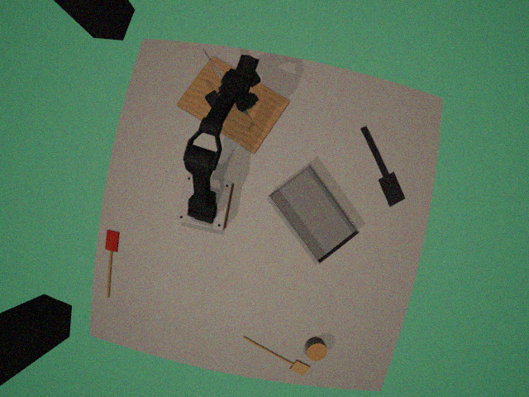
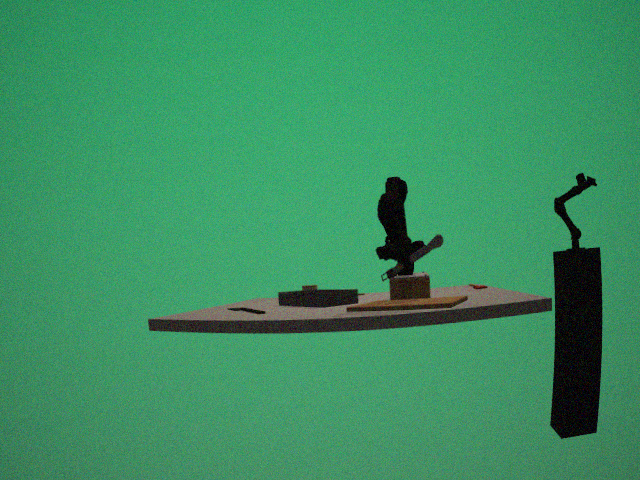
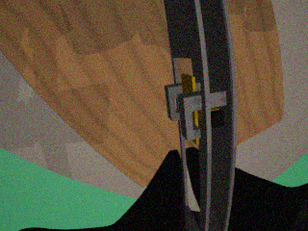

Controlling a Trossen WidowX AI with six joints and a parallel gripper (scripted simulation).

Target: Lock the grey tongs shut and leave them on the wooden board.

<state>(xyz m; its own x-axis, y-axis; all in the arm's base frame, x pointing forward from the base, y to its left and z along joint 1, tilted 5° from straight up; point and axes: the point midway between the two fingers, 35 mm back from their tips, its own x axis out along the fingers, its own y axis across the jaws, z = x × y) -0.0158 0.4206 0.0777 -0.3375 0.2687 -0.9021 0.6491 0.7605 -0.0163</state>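
Right now the yellow mark is 4 cm ahead of my gripper tip, 3 cm to the right of it and 2 cm above it. Also, from my gripper tip: wooden board (1 cm ahead, 2 cm to the right, 11 cm below); then roasting tin (40 cm ahead, 35 cm to the right, 8 cm below); then black spatula (63 cm ahead, 13 cm to the right, 11 cm below).
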